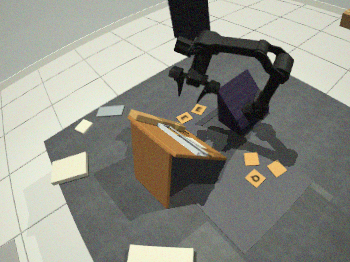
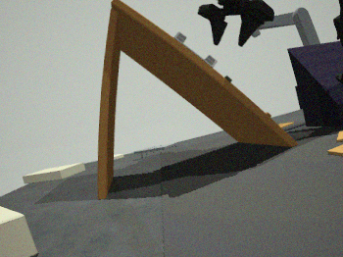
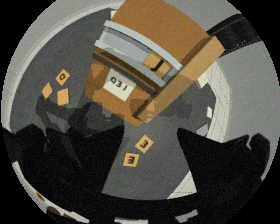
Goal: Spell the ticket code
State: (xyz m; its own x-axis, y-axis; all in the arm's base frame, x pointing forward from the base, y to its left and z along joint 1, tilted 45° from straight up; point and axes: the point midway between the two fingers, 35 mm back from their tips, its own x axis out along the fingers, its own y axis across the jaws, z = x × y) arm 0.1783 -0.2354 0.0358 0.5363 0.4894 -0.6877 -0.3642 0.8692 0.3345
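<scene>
My gripper tip is now 7 cm short of the white ticket, 8 cm to the right of it and 12 cm above it. Round my gripper tip: cream block: 50 cm ahead, 30 cm to the right, 20 cm below; then small cream card: 32 cm ahead, 50 cm to the right, 21 cm below; then grey card: 15 cm ahead, 47 cm to the right, 21 cm below.
</scene>
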